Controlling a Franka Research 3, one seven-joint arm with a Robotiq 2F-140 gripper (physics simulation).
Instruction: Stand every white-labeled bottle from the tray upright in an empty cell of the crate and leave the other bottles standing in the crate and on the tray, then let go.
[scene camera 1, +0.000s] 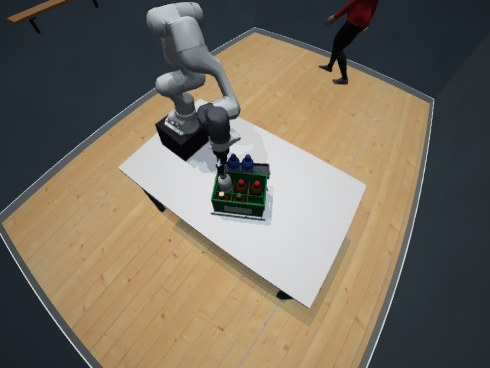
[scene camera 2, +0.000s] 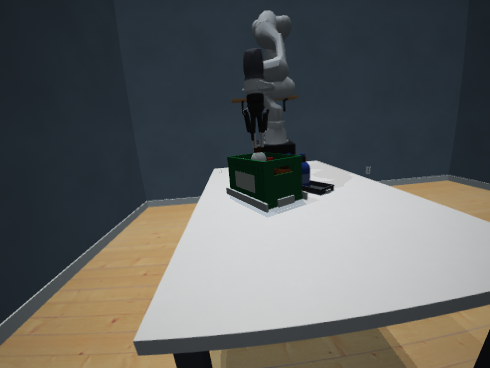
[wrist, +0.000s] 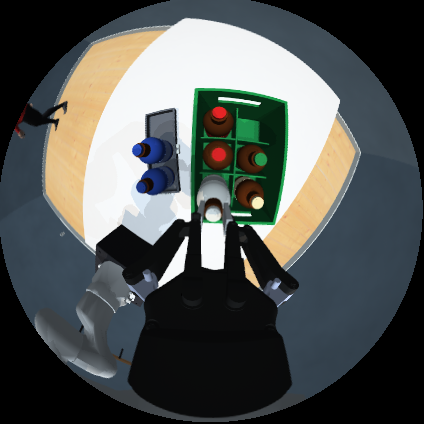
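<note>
My gripper (scene camera 1: 221, 172) (scene camera 2: 258, 148) (wrist: 213, 208) is shut on the neck of a white-labeled bottle (scene camera 1: 225, 183) (scene camera 2: 258, 158) (wrist: 213, 189). The bottle is roughly upright, its lower part inside a corner cell of the green crate (scene camera 1: 218, 206) (scene camera 2: 282, 189) (wrist: 286, 145); its base is hidden. In the wrist view, two red-capped brown bottles (wrist: 218, 124) (wrist: 214, 161) stand in the same row. A green-capped bottle (wrist: 250, 159) and a cream-capped bottle (wrist: 247, 192) stand in the other row, where one far corner cell (wrist: 248, 130) is empty.
Two blue bottles (scene camera 1: 233, 162) (scene camera 1: 247, 163) (wrist: 154, 150) (wrist: 156, 181) stand on the dark tray (scene camera 1: 262, 170) (scene camera 2: 320, 189) (wrist: 162, 120) beside the crate. Low grey strips (scene camera 2: 247, 199) run along the crate's base. A person (scene camera 1: 361, 17) in red is beyond the table.
</note>
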